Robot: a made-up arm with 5 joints. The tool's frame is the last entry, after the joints. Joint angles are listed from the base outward.
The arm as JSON. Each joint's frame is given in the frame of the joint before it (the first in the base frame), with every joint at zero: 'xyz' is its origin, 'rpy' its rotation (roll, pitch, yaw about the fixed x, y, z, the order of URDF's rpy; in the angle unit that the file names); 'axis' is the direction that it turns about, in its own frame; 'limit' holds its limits. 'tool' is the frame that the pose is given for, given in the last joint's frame.
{
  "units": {
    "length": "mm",
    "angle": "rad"
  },
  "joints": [
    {
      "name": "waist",
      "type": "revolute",
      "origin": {
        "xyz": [
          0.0,
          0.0,
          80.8
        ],
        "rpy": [
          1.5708,
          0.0,
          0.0
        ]
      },
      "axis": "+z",
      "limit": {
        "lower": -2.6,
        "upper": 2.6
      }
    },
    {
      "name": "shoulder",
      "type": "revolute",
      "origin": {
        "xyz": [
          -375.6,
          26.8,
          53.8
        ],
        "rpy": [
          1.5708,
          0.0,
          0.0
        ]
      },
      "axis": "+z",
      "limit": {
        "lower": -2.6,
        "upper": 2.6
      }
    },
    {
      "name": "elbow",
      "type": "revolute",
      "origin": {
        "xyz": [
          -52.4,
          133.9,
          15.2
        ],
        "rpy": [
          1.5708,
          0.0,
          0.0
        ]
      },
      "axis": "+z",
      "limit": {
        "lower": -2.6,
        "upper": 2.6
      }
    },
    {
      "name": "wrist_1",
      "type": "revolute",
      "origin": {
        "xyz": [
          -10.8,
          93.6,
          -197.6
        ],
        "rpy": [
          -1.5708,
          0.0,
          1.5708
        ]
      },
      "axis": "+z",
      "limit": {
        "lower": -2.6,
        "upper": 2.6
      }
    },
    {
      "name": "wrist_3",
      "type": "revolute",
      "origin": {
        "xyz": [
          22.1,
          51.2,
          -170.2
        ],
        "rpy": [
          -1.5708,
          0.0,
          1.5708
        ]
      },
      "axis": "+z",
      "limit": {
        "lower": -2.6,
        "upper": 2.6
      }
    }
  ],
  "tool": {
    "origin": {
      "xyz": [
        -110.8,
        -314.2,
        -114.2
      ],
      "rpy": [
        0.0,
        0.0,
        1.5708
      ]
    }
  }
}
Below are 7 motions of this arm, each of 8 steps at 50 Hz.
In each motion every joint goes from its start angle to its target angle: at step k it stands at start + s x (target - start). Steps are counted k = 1, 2, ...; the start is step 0. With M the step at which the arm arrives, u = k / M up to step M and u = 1 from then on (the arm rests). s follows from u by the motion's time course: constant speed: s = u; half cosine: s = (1 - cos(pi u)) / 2; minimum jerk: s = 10 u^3 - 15 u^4 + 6 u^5.
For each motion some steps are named. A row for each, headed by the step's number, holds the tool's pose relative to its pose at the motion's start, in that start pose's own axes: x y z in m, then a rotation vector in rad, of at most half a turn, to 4 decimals.
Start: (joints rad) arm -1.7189 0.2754 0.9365 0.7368 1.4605
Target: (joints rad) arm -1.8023 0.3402 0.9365 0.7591 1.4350
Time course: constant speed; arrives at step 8
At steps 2, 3, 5, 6, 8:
2: -0.0007 0.0179 0.0014 0.0247 -0.0012 -0.0034
3: -0.0011 0.0268 0.0023 0.0371 -0.0017 -0.0052
5: -0.0020 0.0448 0.0046 0.0619 -0.0024 -0.0088
6: -0.0025 0.0538 0.0059 0.0744 -0.0026 -0.0107
8: -0.0036 0.0718 0.0091 0.0993 -0.0027 -0.0145

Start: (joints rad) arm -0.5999 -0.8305 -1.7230 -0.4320 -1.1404
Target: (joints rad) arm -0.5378 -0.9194 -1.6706 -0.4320 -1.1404
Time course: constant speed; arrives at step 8
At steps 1, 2, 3, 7, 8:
1: -0.0024 -0.0024 -0.0004 0.0023 0.0120 0.0031
2: -0.0047 -0.0049 -0.0008 0.0045 0.0240 0.0063
3: -0.0071 -0.0073 -0.0011 0.0065 0.0360 0.0096
7: -0.0166 -0.0173 -0.0028 0.0137 0.0845 0.0238
8: -0.0189 -0.0198 -0.0033 0.0152 0.0966 0.0276

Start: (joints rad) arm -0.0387 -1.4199 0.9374 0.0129 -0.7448
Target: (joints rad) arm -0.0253 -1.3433 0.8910 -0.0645 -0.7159
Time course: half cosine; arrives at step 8
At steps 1, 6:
1: -0.0005 0.0007 0.0004 0.0049 0.0020 -0.0011
6: -0.0111 0.0144 0.0101 0.1112 0.0426 -0.0232

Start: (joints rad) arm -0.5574 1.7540 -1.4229 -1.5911 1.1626
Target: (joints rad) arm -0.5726 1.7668 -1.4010 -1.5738 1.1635
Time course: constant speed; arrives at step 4
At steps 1, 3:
1: 0.0007 0.0001 0.0027 -0.0003 0.0086 -0.0046
3: 0.0021 0.0002 0.0081 -0.0010 0.0259 -0.0138

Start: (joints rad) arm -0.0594 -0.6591 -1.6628 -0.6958 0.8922
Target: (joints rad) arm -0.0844 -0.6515 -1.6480 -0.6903 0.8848
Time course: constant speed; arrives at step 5
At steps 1, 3, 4, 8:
1: -0.0003 0.0020 0.0014 0.0009 0.0044 -0.0081
3: -0.0009 0.0060 0.0043 0.0026 0.0132 -0.0244
4: -0.0012 0.0080 0.0058 0.0035 0.0177 -0.0326
8: -0.0014 0.0100 0.0072 0.0044 0.0221 -0.0407

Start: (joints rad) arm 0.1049 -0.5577 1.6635 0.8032 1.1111
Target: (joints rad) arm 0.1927 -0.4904 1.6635 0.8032 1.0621
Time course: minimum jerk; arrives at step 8
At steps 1, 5, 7, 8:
1: 0.0007 0.0004 -0.0005 0.0002 -0.0012 -0.0021
5: 0.0343 0.0149 -0.0199 0.0076 -0.0541 -0.0942
7: 0.0474 0.0192 -0.0265 0.0101 -0.0737 -0.1277
8: 0.0483 0.0194 -0.0269 0.0102 -0.0749 -0.1297

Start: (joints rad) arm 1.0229 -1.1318 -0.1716 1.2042 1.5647
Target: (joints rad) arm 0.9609 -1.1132 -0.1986 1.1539 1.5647
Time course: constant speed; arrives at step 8
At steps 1, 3, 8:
1: 0.0011 0.0015 -0.0039 0.0033 -0.0128 -0.0013
3: 0.0035 0.0046 -0.0116 0.0100 -0.0383 -0.0040
8: 0.0103 0.0126 -0.0302 0.0270 -0.1016 -0.0110

